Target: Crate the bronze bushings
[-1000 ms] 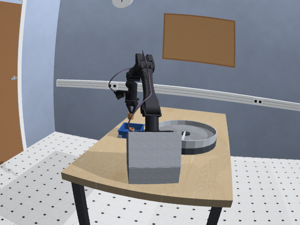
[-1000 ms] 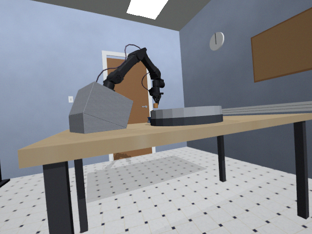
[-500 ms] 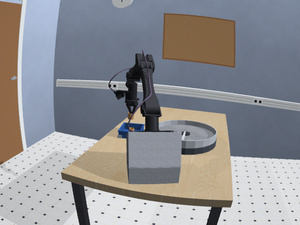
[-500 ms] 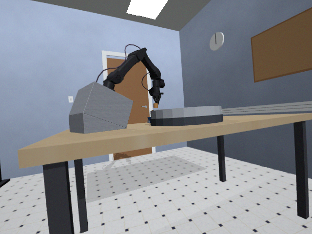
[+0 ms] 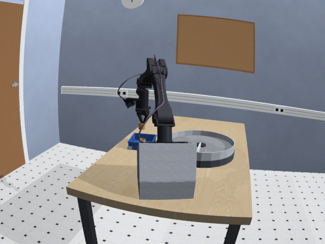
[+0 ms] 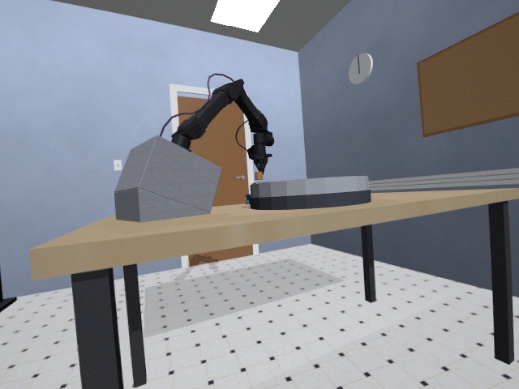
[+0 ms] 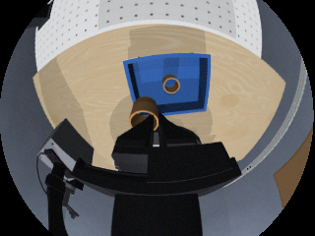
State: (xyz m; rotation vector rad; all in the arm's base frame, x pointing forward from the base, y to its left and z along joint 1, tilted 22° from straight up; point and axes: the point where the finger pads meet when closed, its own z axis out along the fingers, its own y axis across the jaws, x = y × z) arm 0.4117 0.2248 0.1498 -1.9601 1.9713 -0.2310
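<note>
Now: the blue crate 13 cm below my hand, 3 cm ahead of it and 1 cm to the left of it. Also, from my hand: grey turntable 35 cm to the right, 10 cm below, 2 cm ahead.
</note>
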